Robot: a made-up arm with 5 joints. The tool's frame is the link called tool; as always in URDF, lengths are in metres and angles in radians. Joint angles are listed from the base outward.
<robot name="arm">
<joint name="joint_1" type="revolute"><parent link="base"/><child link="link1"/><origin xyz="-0.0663 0.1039 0.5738" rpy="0 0 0"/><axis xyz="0 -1 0"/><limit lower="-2.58" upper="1.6"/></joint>
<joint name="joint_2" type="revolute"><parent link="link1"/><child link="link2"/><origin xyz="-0.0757 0.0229 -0.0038" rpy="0 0 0"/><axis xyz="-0.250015 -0.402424 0.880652"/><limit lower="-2.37" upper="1.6"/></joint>
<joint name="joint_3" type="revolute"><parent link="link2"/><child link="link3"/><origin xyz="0.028 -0.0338 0.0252" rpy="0 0 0"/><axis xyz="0 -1 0"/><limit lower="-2.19" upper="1.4"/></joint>
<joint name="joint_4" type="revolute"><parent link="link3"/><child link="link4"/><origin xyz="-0.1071 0.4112 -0.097" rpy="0 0 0"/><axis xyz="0 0 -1"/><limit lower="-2.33" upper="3.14"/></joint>
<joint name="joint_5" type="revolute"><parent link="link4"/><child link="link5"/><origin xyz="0.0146 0.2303 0.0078" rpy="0 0 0"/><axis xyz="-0.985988 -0.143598 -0.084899"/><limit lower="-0.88" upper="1.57"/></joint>
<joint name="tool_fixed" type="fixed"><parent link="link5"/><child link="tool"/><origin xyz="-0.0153 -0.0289 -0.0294" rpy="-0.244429 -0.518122 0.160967"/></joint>
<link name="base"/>
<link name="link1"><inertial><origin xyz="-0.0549 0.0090 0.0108"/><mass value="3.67"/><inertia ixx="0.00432" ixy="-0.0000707" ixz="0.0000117" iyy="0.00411" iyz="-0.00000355" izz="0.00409"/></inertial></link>
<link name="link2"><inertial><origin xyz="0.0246 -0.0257 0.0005"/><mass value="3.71"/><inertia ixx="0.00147" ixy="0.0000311" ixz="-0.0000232" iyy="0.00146" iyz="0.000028" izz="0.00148"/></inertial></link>
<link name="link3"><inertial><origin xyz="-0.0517 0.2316 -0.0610"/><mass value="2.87"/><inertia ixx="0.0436" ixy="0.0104" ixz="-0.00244" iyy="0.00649" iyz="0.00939" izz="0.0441"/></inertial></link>
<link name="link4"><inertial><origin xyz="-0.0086 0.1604 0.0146"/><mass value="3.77"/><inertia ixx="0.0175" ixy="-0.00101" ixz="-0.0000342" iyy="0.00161" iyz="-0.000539" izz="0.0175"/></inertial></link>
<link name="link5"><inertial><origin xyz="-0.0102 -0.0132 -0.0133"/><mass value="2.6"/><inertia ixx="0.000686" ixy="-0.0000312" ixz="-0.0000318" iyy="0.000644" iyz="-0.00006" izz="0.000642"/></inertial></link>
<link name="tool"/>
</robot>
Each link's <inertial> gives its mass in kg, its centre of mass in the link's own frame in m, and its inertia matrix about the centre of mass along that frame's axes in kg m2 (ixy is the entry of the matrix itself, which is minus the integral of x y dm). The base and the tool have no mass. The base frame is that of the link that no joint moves.
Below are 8 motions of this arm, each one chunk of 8 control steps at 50 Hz.
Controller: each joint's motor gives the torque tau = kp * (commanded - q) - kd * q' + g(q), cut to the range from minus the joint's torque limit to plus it. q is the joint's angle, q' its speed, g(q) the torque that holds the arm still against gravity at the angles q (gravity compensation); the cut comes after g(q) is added. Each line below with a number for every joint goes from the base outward.
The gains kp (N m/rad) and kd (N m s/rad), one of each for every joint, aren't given. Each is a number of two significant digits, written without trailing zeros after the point. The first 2 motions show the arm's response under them.
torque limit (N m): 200 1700 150 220 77
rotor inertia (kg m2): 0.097 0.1 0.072 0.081 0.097
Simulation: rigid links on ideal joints. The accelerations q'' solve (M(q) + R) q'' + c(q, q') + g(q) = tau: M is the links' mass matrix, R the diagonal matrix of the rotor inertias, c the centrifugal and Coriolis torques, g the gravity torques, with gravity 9.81 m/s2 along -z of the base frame. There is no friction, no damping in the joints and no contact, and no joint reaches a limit. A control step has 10 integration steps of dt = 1/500 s. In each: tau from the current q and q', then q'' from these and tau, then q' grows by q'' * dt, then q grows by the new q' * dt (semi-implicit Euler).
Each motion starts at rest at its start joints. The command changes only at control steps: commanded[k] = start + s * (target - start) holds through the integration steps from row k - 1 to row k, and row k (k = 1, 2, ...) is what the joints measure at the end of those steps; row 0 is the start. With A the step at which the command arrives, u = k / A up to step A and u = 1 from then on. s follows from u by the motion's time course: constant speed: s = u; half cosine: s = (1 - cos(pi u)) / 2; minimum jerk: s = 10 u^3 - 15 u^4 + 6 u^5; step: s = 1 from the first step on.
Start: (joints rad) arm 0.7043 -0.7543 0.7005 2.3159 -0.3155
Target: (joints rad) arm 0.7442 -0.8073 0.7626 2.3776 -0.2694
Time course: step
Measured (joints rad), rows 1 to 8:
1: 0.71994 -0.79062 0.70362 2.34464 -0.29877
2: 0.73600 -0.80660 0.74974 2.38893 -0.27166
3: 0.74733 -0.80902 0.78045 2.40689 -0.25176
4: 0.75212 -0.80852 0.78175 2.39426 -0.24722
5: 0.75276 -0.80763 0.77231 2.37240 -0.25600
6: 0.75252 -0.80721 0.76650 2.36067 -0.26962
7: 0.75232 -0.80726 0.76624 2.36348 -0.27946
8: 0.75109 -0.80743 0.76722 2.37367 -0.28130
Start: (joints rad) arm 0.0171 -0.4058 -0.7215 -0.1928 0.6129
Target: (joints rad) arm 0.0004 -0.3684 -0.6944 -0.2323 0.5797
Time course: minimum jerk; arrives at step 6
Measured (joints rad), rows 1 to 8:
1: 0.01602 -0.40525 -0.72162 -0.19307 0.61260
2: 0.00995 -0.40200 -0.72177 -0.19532 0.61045
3: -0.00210 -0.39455 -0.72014 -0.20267 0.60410
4: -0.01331 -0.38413 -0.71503 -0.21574 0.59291
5: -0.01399 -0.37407 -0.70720 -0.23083 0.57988
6: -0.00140 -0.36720 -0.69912 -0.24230 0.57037
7: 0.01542 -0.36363 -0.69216 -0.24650 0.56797
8: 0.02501 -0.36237 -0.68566 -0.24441 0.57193
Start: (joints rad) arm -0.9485 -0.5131 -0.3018 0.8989 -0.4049
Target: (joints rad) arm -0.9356 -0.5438 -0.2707 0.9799 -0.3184
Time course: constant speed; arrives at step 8
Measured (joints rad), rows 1 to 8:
1: -0.94798 -0.51461 -0.30341 0.90156 -0.40156
2: -0.94629 -0.51770 -0.30443 0.91016 -0.39174
3: -0.94404 -0.52182 -0.30189 0.92365 -0.37660
4: -0.94213 -0.52654 -0.29515 0.93868 -0.35985
5: -0.94080 -0.53136 -0.28600 0.95255 -0.34515
6: -0.93963 -0.53590 -0.27714 0.96421 -0.33411
7: -0.93814 -0.53997 -0.27059 0.97393 -0.32594
8: -0.93615 -0.54363 -0.26683 0.98257 -0.31847

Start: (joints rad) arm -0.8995 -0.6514 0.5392 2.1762 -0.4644
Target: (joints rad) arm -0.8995 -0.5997 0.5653 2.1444 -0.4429
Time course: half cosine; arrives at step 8
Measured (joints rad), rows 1 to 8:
1: -0.89982 -0.65003 0.54018 2.17580 -0.46423
2: -0.90066 -0.64554 0.54285 2.17386 -0.46323
3: -0.90164 -0.63795 0.54645 2.16934 -0.46056
4: -0.90215 -0.62838 0.55029 2.16236 -0.45596
5: -0.90179 -0.61834 0.55418 2.15427 -0.45011
6: -0.90049 -0.60939 0.55803 2.14694 -0.44435
7: -0.89854 -0.60290 0.56145 2.14192 -0.44014
8: -0.89649 -0.59987 0.56385 2.14005 -0.43849

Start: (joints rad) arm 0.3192 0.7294 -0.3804 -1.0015 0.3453
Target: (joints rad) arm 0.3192 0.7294 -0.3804 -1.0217 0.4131
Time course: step
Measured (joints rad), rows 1 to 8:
1: 0.32090 0.72779 -0.38103 -1.01088 0.36618
2: 0.32174 0.72811 -0.38096 -1.02145 0.40694
3: 0.32085 0.72996 -0.37955 -1.02681 0.44021
4: 0.31964 0.73108 -0.37817 -1.02814 0.44988
5: 0.31896 0.73099 -0.37796 -1.02656 0.43701
6: 0.31885 0.73020 -0.37889 -1.02336 0.41462
7: 0.31903 0.72932 -0.38023 -1.02029 0.39737
8: 0.31921 0.72873 -0.38127 -1.01872 0.39324

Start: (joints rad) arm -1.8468 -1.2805 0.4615 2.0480 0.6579
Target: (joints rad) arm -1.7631 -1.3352 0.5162 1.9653 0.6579
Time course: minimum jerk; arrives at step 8
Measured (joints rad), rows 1 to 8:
1: -1.84652 -1.28110 0.46124 2.04758 0.65791
2: -1.84475 -1.28462 0.46033 2.04453 0.65791
3: -1.84002 -1.29254 0.46090 2.03529 0.65780
4: -1.83106 -1.30410 0.46662 2.01785 0.65742
5: -1.81714 -1.31683 0.47954 1.99429 0.65681
6: -1.79859 -1.32768 0.49816 1.97068 0.65624
7: -1.77701 -1.33422 0.51770 1.95431 0.65613
8: -1.75491 -1.33613 0.53214 1.94937 0.65679

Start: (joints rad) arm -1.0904 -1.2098 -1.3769 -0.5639 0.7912
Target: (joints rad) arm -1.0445 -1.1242 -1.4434 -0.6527 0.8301
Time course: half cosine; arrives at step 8
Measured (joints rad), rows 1 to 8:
1: -1.09184 -1.20765 -1.38014 -0.56634 0.79174
2: -1.09617 -1.20077 -1.38979 -0.57448 0.79420
3: -1.10217 -1.18928 -1.40440 -0.58793 0.79981
4: -1.10719 -1.17464 -1.42097 -0.60386 0.80859
5: -1.10864 -1.15889 -1.43616 -0.61956 0.81904
6: -1.10459 -1.14431 -1.44688 -0.63306 0.82870
7: -1.09394 -1.13304 -1.45094 -0.64283 0.83520
8: -1.07663 -1.12674 -1.44742 -0.64775 0.83705

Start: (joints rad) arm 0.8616 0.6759 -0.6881 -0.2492 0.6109
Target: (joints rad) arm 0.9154 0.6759 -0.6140 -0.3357 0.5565
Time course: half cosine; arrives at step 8
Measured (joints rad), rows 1 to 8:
1: 0.86192 0.67552 -0.68732 -0.25117 0.61028
2: 0.86300 0.67451 -0.68423 -0.25837 0.60735
3: 0.86486 0.67347 -0.67789 -0.27183 0.60039
4: 0.86745 0.67313 -0.66835 -0.29018 0.58909
5: 0.87092 0.67375 -0.65659 -0.31055 0.57512
6: 0.87556 0.67510 -0.64419 -0.32927 0.56153
7: 0.88162 0.67673 -0.63296 -0.34269 0.55154
8: 0.88922 0.67817 -0.62445 -0.34804 0.54742

